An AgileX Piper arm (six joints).
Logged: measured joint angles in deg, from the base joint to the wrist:
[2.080, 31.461, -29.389, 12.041, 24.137, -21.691]
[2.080, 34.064, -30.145, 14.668, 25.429, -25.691]
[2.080, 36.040, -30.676, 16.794, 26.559, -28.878]
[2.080, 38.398, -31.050, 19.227, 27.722, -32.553]
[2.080, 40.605, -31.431, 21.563, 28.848, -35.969]
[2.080, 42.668, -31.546, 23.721, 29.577, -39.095]
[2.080, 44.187, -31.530, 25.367, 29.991, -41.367]
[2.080, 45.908, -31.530, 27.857, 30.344, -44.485]
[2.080, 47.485, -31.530, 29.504, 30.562, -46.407]
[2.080, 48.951, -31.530, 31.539, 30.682, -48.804]
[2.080, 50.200, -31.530, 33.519, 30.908, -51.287]
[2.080, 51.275, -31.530, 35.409, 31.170, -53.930]
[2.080, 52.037, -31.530, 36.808, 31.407, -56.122]
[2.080, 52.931, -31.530, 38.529, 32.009, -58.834]
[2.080, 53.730, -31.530, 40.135, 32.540, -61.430]
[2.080, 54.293, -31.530, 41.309, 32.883, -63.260]
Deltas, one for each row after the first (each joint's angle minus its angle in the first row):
[0.000, 2.603, -0.756, 2.627, 1.292, -4.000]
[0.000, 4.579, -1.287, 4.753, 2.422, -7.187]
[0.000, 6.937, -1.661, 7.186, 3.585, -10.862]
[0.000, 9.144, -2.042, 9.522, 4.711, -14.278]
[0.000, 11.207, -2.157, 11.680, 5.440, -17.404]
[0.000, 12.726, -2.141, 13.326, 5.854, -19.676]
[0.000, 14.447, -2.141, 15.816, 6.207, -22.794]
[0.000, 16.024, -2.141, 17.463, 6.425, -24.716]
[0.000, 17.490, -2.141, 19.498, 6.545, -27.113]
[0.000, 18.739, -2.141, 21.478, 6.771, -29.596]
[0.000, 19.814, -2.141, 23.368, 7.033, -32.239]
[0.000, 20.576, -2.141, 24.767, 7.270, -34.431]
[0.000, 21.470, -2.141, 26.488, 7.872, -37.143]
[0.000, 22.269, -2.141, 28.094, 8.403, -39.739]
[0.000, 22.832, -2.141, 29.268, 8.746, -41.569]

